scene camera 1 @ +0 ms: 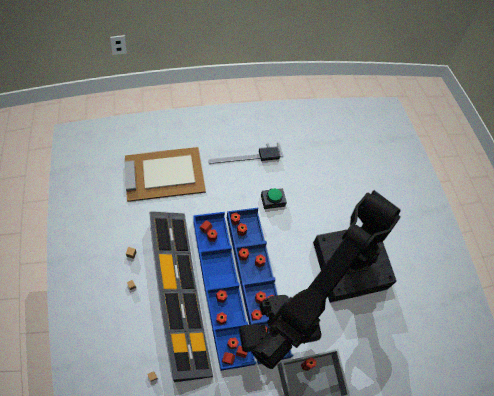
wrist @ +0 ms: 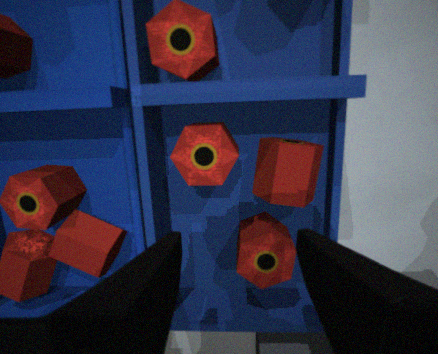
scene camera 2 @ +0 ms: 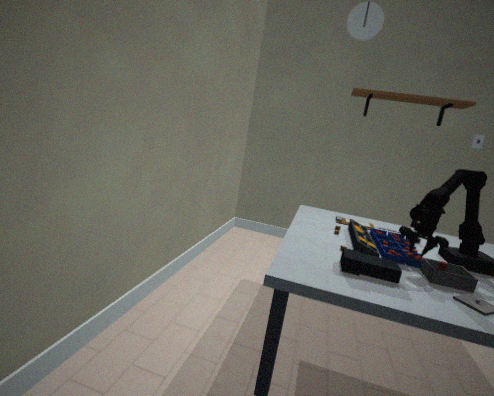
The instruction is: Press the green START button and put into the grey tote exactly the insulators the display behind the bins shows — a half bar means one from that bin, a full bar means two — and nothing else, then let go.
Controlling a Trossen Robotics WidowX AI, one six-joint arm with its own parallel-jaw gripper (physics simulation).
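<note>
The green button (scene camera 1: 274, 195) sits on its black box beyond the blue bins (scene camera 1: 218, 267) (wrist: 250, 89). The display (scene camera 1: 193, 375) (scene camera 2: 354, 241) shows a full yellow bar in its second row, left column, and half bars in both columns of its nearest row. My gripper (scene camera 2: 418, 250) (wrist: 239, 241) is open above the nearest right-column bin, with nothing held; the arm hides its fingertips in scene camera 1. A red insulator (wrist: 266, 255) is seen between the fingers, nearer the right one; two others share that bin. One red insulator (scene camera 1: 310, 363) (scene camera 2: 443, 266) lies in the grey tote (scene camera 1: 342, 372) (scene camera 2: 452, 280).
A clipboard (scene camera 1: 200, 186) and a caliper (scene camera 1: 270, 153) lie at the far side. Small wooden blocks (scene camera 1: 131, 252) (scene camera 1: 131, 285) (scene camera 1: 152, 376) lie left of the display. A long black box (scene camera 2: 370, 266) stands near the display's end, and a flat object (scene camera 2: 475, 304) lies beside the tote.
</note>
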